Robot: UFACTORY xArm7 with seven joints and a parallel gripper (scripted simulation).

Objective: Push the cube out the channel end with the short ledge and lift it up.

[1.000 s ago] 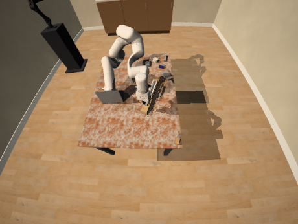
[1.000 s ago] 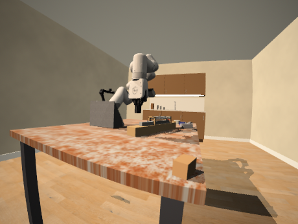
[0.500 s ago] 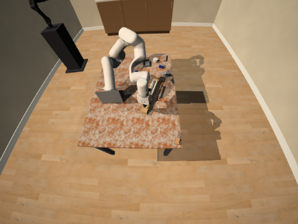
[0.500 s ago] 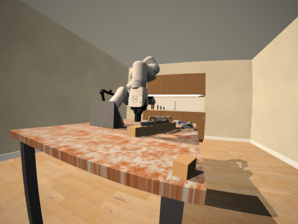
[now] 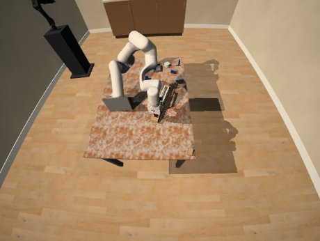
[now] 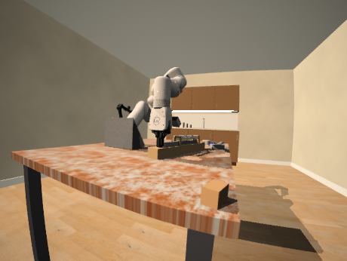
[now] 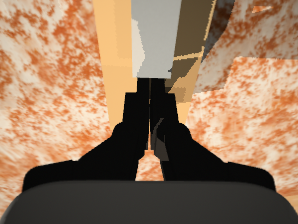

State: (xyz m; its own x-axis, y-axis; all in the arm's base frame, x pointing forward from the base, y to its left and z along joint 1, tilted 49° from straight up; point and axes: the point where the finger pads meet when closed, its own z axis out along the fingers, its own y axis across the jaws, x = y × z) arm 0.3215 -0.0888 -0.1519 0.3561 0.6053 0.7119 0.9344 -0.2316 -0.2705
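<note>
Now: the red cube 120 mm ahead of my hand, 300 mm to the left of it and 10 mm below it. Also, from my hand: tan block: 240 mm ahead, 310 mm to the right, 50 mm below; then channel: 80 mm ahead, 200 mm to the left, 10 mm below; then pale grey stick: 30 mm ahead, 90 mm to the left, 10 mm below.
</note>
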